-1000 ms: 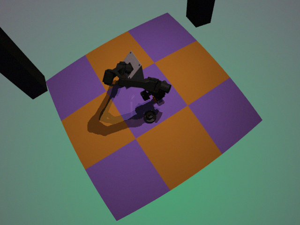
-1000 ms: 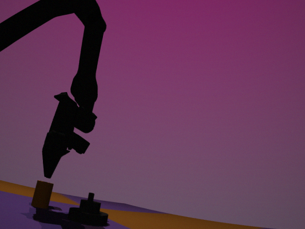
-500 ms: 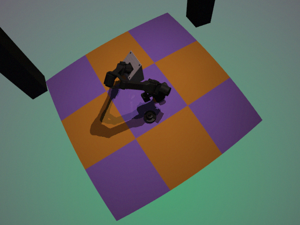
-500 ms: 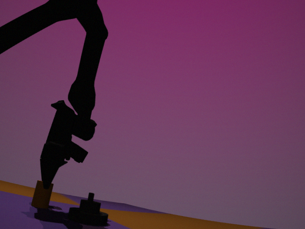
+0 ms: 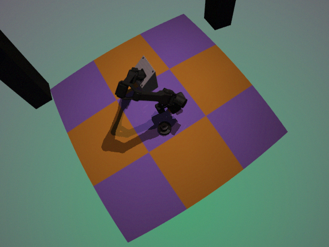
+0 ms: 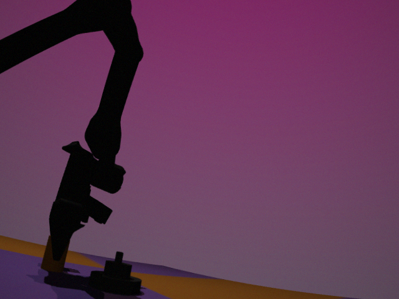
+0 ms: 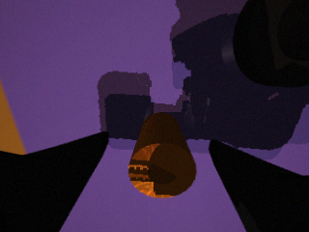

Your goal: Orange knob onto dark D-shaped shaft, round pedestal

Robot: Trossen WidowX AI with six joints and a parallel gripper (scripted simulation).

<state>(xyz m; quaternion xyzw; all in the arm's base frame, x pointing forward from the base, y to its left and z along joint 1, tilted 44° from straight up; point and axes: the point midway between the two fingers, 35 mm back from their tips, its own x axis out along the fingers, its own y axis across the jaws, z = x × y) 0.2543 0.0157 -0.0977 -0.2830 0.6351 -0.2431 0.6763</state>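
My gripper tip is now 1 cm below the orange knob. From my gripper tip the other things lie so: round black pedestal 10 cm ahead, 9 cm to the right, 1 cm above.
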